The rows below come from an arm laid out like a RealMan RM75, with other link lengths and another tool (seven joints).
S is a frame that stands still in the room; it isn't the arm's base.
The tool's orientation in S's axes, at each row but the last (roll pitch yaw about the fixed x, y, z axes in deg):
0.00, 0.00, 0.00
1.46, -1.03, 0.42
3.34, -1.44, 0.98
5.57, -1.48, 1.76
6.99, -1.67, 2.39
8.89, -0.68, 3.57
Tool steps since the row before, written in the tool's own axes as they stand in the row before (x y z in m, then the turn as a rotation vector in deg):
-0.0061, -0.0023, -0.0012, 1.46, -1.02, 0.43
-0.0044, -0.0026, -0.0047, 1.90, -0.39, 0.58
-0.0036, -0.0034, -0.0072, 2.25, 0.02, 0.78
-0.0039, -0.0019, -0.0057, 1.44, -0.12, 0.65
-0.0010, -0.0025, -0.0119, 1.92, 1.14, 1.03
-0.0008, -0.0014, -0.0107, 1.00, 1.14, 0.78
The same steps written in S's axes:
-0.0061, -0.0023, -0.0012, 1.46, -1.02, 0.43
-0.0043, -0.0025, -0.0048, 1.89, -0.39, 0.60
-0.0034, -0.0030, -0.0075, 2.23, 0.01, 0.84
-0.0037, -0.0015, -0.0060, 1.43, -0.14, 0.67
-0.0006, -0.0011, -0.0121, 1.84, 1.08, 1.22
-0.0007, 0.0002, -0.0108, 0.92, 1.07, 0.96

